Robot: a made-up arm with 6 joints. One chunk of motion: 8 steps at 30 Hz.
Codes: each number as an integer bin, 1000 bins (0 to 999) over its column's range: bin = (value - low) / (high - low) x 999, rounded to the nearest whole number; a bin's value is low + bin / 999 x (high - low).
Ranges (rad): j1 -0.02..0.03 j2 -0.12..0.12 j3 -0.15..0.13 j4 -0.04..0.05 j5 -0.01..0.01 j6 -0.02..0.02
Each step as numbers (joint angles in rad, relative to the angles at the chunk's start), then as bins.
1 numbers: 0.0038 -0.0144 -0.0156 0.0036 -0.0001 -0.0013
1 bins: 476 440 480 484 495 467
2 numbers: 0.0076 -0.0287 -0.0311 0.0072 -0.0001 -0.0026
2 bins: 551 380 424 524 495 435
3 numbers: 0.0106 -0.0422 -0.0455 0.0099 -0.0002 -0.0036
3 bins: 611 324 373 554 490 410
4 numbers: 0.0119 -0.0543 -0.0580 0.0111 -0.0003 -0.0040
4 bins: 637 273 328 567 485 400
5 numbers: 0.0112 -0.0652 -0.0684 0.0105 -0.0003 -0.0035
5 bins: 623 228 291 561 485 412
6 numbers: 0.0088 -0.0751 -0.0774 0.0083 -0.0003 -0.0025
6 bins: 575 187 259 536 485 437
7 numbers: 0.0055 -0.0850 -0.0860 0.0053 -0.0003 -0.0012
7 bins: 509 146 228 503 485 470
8 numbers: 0.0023 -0.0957 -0.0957 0.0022 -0.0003 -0.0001
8 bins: 446 101 194 468 485 497
